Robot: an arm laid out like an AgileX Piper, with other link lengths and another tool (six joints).
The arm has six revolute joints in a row. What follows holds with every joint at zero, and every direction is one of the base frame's. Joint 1 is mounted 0.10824 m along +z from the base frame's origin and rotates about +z. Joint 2 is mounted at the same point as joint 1 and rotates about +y. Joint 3 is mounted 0.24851 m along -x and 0.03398 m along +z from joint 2 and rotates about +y. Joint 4 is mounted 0.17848 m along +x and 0.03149 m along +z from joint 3 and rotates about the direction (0.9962, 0, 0.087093). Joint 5 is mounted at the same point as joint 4 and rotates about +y. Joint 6 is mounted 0.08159 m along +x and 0.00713 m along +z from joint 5 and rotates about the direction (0.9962, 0, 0.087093). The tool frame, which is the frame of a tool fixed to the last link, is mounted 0.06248 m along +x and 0.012 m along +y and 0.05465 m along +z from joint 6; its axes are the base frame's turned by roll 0.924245, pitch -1.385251 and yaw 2.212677 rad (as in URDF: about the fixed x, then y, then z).
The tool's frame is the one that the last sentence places.
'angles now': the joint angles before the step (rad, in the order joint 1, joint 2, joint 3, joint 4, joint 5, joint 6). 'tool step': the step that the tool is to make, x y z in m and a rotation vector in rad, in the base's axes. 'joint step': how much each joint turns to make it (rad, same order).
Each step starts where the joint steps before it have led.
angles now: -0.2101, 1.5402, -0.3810, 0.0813, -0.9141, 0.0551
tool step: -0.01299, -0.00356, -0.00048, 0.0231, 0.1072, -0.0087
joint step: -0.0428, -0.1345, -0.0047, -0.0301, 0.2493, 0.0001
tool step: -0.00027, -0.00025, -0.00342, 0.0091, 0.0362, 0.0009
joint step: -0.0040, -0.0129, -0.0081, -0.0039, 0.0584, -0.0003
